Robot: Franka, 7 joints.
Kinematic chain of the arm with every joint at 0, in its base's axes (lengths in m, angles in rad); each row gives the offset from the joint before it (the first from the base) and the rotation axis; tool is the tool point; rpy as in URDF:
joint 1: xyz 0 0 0.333 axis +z
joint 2: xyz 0 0 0 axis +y
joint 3: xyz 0 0 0.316 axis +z
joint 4: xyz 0.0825 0 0 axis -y
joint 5: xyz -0.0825 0 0.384 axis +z
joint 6: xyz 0 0 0 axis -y
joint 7: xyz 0.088 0 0 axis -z
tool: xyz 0 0 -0.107 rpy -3.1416 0 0
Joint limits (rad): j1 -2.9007..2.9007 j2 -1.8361..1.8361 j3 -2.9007..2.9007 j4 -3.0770..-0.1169 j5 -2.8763..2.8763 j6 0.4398..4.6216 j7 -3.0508..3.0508
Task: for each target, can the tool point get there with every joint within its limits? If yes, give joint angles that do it. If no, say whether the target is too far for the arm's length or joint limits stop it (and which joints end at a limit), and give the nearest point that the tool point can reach.
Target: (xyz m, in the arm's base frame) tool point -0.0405 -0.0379 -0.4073
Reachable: no: joint limits stop it (at a limit: joint 2) | nearest point -0.0646 -0.0604 -0.3237 | short by 0.090 m
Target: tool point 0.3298 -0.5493 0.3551
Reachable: yes | joints -2.2275 1.3624 1.6129 -1.9950 0.7745 3.0175 -0.8668
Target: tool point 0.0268 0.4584 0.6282
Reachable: yes | joints 0.1216 -0.9260 1.1878 -2.1442 -1.4296 1.6797 -0.4150
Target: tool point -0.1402 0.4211 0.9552
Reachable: yes | joints -0.0836 -0.2673 1.4092 -0.7460 0.6447 1.4577 -1.5870
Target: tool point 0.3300 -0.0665 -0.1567
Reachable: yes | joints -0.7780 1.3743 0.1649 -2.0608 1.8021 1.6835 -0.8343
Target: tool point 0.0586 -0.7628 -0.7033
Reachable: no: too far | nearest point 0.0413 -0.5382 -0.2948 | short by 0.467 m
